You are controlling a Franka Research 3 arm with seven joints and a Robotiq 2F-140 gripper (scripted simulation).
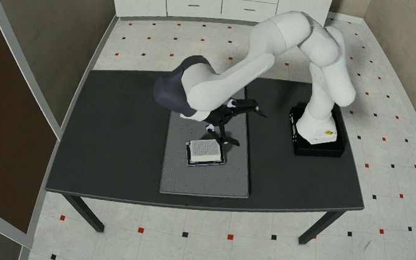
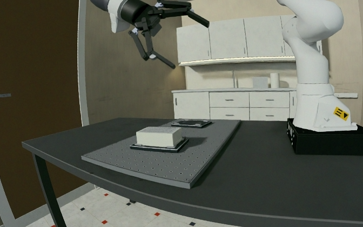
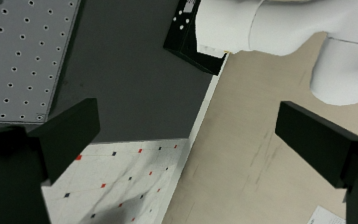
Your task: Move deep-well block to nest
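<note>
Right now my hand is 15 cm short of the 96-well deep-well block, 7 cm to the left of it and 27 cm above it. Also, from my hand: nest N2: 17 cm ahead, 41 cm to the right, 29 cm below; A1 label: 24 cm ahead, 47 cm to the right, 29 cm below; nest N1: 15 cm ahead, 7 cm to the right, 29 cm below.
</note>
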